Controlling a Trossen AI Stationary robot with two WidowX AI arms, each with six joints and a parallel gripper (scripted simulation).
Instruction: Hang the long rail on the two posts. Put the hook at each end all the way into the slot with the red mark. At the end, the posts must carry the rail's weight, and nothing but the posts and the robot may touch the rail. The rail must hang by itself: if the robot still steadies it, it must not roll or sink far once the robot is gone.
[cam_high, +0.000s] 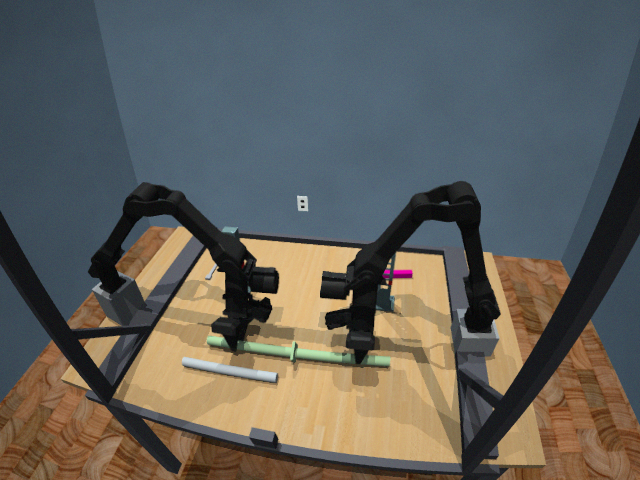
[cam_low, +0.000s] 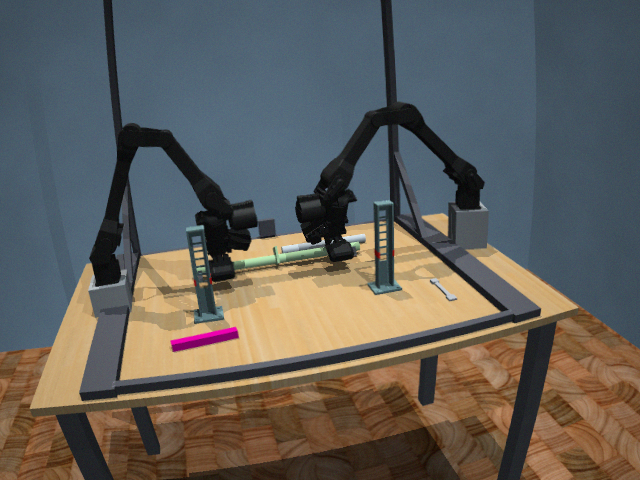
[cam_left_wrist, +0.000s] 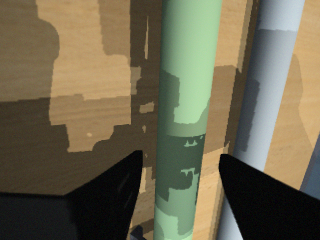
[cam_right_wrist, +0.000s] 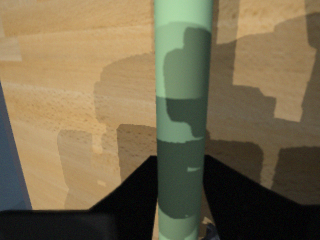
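Now: left hand 90 mm past the grey rod, 10 mm to the right of it and 30 mm above it. Also, from my left hand: long green rail: 10 mm behind, 150 mm to the right, 30 mm below; small grey wrench: 300 mm ahead, 180 mm to the left, 40 mm below; magenta bar: 320 mm ahead, 390 mm to the right, 40 mm below.
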